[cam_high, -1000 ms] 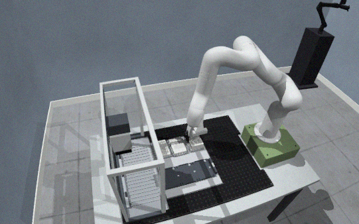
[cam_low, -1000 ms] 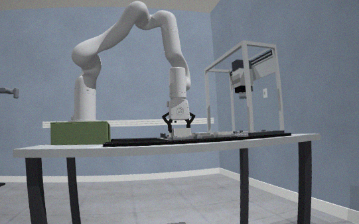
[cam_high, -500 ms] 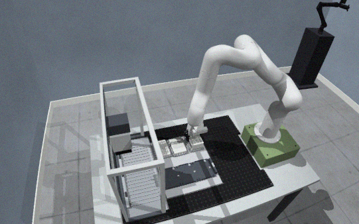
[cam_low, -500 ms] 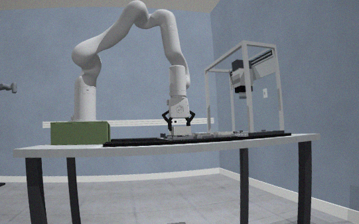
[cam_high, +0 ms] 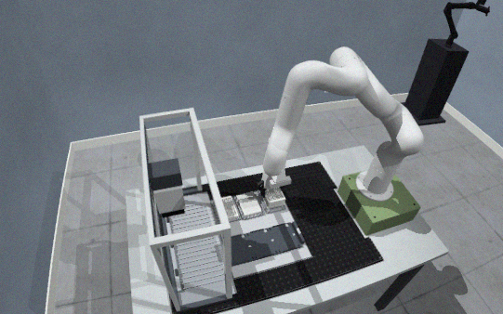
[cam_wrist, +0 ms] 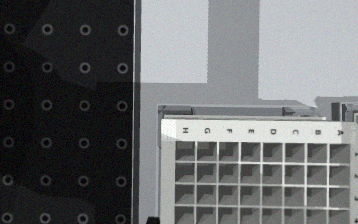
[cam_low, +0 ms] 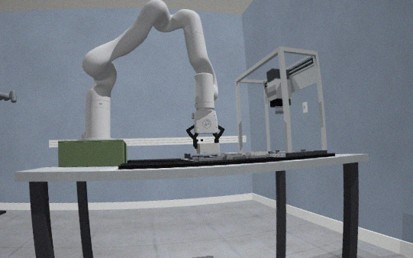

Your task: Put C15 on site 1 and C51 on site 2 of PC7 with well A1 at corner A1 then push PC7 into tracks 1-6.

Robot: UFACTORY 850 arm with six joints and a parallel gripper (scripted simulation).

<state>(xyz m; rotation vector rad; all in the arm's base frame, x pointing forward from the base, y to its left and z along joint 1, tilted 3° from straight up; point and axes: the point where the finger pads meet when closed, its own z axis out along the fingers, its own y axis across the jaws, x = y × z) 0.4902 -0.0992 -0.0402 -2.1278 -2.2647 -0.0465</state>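
My hand is 23 cm to the right of the carrier PC7, 10 cm short of it and 5 cm above it.
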